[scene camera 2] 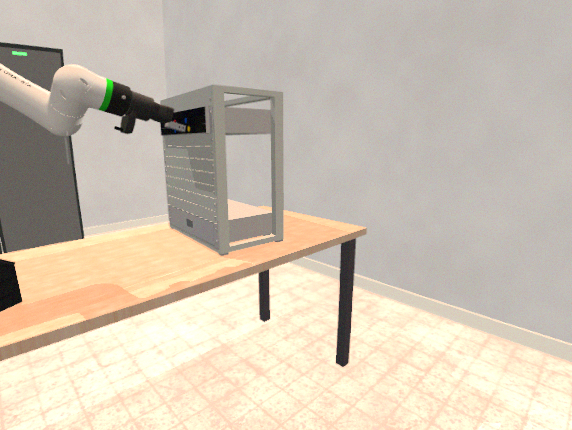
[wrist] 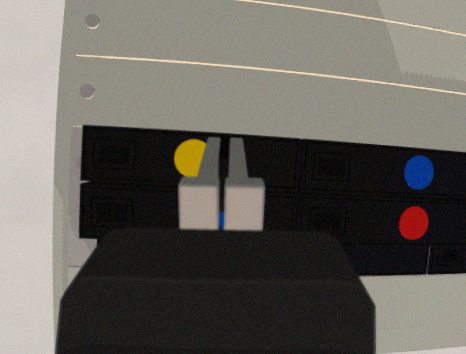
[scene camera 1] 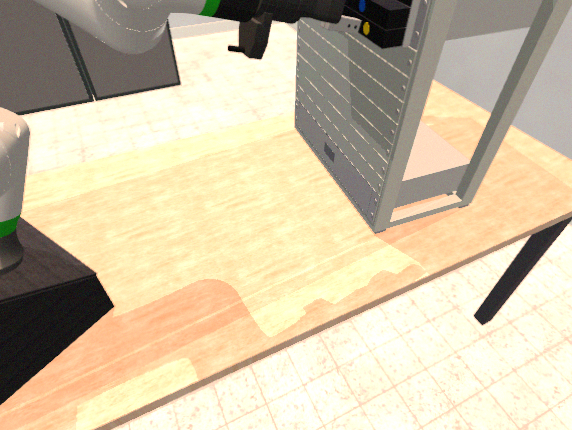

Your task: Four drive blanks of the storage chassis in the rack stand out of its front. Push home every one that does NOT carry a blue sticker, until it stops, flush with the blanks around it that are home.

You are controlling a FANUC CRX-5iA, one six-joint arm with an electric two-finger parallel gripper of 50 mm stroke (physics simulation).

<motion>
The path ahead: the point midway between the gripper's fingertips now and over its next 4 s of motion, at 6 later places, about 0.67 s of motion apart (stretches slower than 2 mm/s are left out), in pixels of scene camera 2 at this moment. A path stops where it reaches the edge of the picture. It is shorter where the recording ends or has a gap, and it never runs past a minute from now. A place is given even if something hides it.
The gripper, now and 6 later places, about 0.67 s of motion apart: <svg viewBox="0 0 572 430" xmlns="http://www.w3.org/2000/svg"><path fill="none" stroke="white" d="M184 129L189 129L194 130L198 128L184 124L168 119L168 118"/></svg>
</motion>
